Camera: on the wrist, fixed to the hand. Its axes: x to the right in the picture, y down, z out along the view.
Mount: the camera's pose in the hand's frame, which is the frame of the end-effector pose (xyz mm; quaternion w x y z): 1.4 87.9 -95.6 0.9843 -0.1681 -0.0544 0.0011
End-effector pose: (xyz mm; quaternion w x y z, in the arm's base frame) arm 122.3 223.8 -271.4 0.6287 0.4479 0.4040 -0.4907
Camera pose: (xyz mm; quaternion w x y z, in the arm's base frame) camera 202.1 325.5 -284.1 0.7167 0.3089 0.4455 -0.4388
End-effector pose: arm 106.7 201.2 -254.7 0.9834 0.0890 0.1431 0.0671
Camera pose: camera 70.6 302.0 -328.2 0.9906 -0.0739 0.0760 0.0863
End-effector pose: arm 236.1 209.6 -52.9 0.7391 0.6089 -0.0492 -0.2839
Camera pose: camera 308.9 300.9 4.0 0.8274 0.4596 -0.0416 -0.3200
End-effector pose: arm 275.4 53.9 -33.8 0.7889 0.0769 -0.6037 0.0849
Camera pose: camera 345.6 161.0 -55.6 0.7565 -0.0530 -0.6515 -0.0212
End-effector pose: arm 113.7 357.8 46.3 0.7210 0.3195 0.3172 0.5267
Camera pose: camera -10.8 392.4 59.2 0.7801 0.2223 0.1841 0.5552
